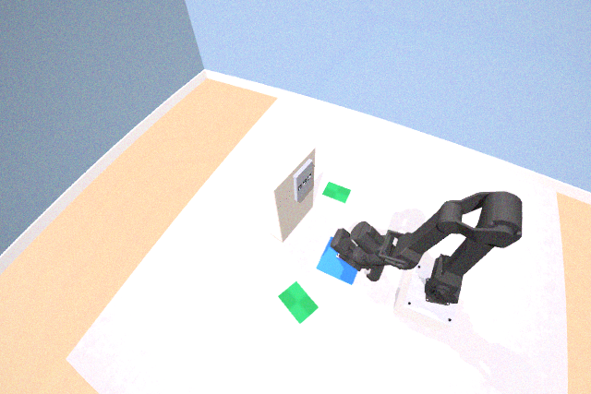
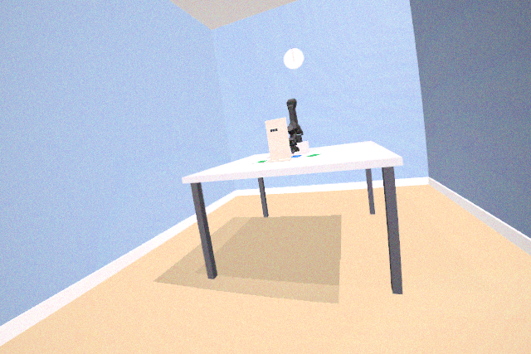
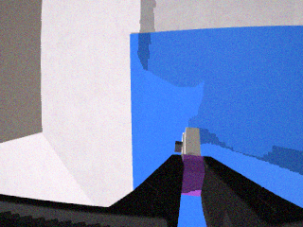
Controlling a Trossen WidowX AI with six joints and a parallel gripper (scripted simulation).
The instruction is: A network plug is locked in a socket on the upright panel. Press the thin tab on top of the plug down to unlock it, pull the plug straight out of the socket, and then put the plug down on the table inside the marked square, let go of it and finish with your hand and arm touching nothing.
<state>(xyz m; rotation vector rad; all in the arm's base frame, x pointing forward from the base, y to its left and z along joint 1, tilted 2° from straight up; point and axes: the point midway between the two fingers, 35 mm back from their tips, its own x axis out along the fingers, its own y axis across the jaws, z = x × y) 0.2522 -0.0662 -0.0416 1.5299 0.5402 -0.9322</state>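
The blue marked square is 1 cm behind my gripper tip and 2 cm below it. The rest, counted from my gripper tip: upright panel 16 cm ahead, 10 cm to the right, 12 cm above; network plug right at my gripper tip.
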